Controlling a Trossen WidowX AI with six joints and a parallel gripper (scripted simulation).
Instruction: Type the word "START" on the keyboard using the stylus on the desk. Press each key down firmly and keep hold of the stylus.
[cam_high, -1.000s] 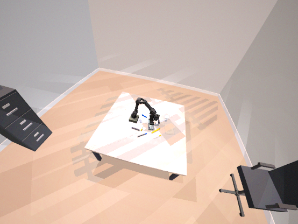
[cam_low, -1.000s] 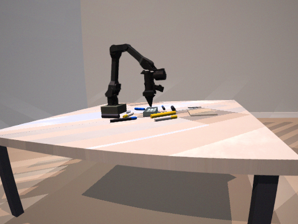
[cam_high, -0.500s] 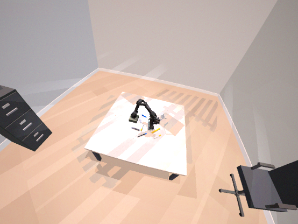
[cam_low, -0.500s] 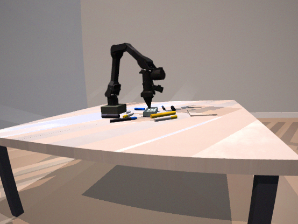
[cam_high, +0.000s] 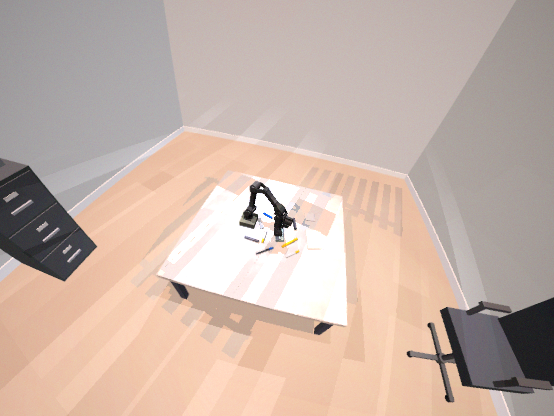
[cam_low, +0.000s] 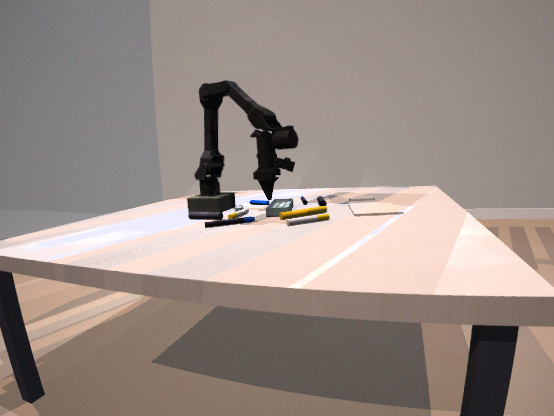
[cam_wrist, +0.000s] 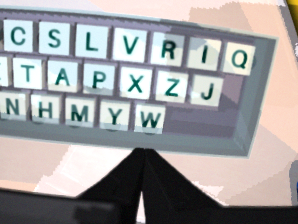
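The blue stylus is 14 cm behind my gripper tip, 21 cm to the left of it and 3 cm below it. Round my gripper tip: white paper sheet (32 cm ahead, 4 cm to the left, 4 cm below).
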